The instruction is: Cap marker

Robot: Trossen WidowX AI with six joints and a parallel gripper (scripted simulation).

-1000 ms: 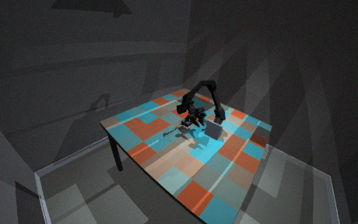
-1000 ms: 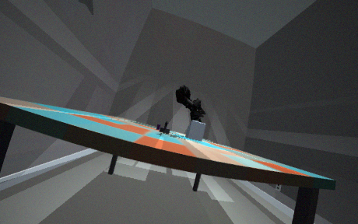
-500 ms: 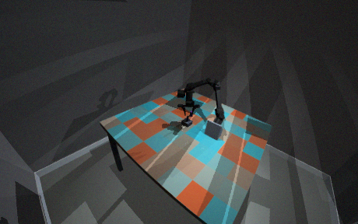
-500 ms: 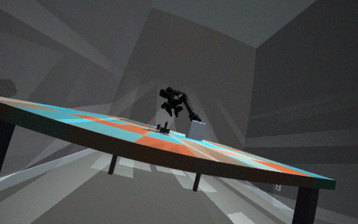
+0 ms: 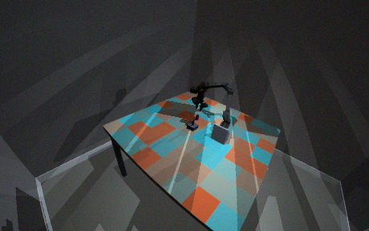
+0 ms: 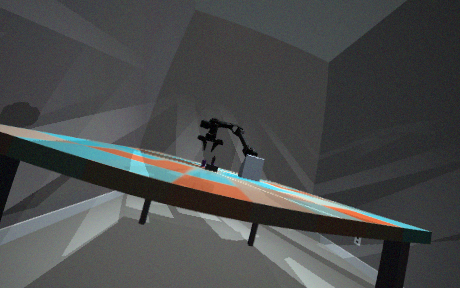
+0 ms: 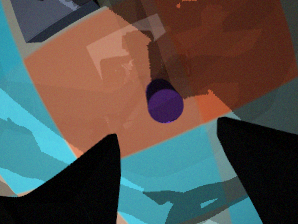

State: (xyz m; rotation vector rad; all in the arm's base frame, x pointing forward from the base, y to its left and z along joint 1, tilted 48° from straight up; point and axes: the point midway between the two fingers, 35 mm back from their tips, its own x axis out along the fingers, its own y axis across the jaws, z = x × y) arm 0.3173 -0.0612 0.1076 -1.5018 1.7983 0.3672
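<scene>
The purple marker cap is 10 mm to the right of my gripper tip and 90 mm below it.
</scene>
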